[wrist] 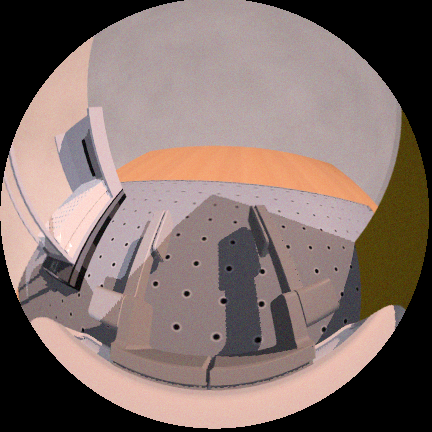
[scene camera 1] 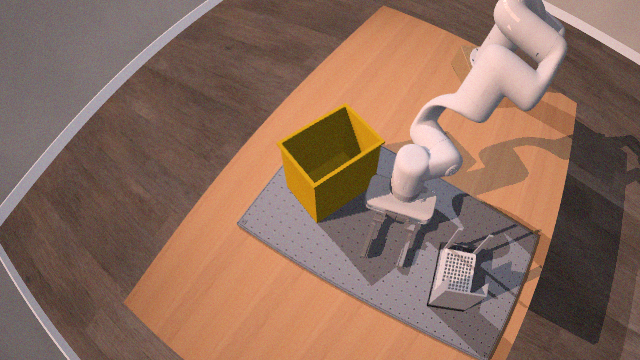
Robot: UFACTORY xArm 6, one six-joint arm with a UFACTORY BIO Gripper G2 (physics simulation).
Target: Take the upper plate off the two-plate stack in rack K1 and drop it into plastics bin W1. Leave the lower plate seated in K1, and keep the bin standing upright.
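Places are measured from the arm's base along level axes (x left, y ahead, z down), in centimetres.
Pixels of known places: end effector, tool point: [wrist: 209,232] [scene camera 1: 384,253].
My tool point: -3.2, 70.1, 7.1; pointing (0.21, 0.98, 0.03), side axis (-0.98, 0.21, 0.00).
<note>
Ahead of a thing's pixels: the offset from my tool point to its top centre, as dx, dy, dz. "spot": to the spot under its first point. Level surfaces: height alone.
Rack K1 @(+17.8, -2.8, -13.6) [scene camera 1: 457,301] [wrist: 103,145] is a pale holder with a tall end wall and two thin arms, standing on the perforated board. A white plate with a grid of wells @(spot: +17.7, -3.0, -3.2) [scene camera 1: 457,271] [wrist: 79,212] sits in it. How many plates are stacked there cannot be told. Plastics bin W1 @(-19.6, -9.3, -16.6) [scene camera 1: 345,195] [wrist: 395,215] is yellow, open-topped and upright; its inner floor shows partly in the scene view, with no plate seen on it. My gripper [scene camera 1: 385,260] [wrist: 209,225] is shut to its narrowest, with a gap between its fingers and nothing in it. It is between the bin and the rack, above the board.
The grey perforated board @(dz +1.4) [scene camera 1: 272,220] [wrist: 320,212] lies on the wooden table @(dz +2.7) [scene camera 1: 225,280] [wrist: 230,162] and bears the rack and bin. The bin's wall rises close beside the gripper. The rack's thin arms stick up at its end nearer the robot base. Shadows fall across the board.
</note>
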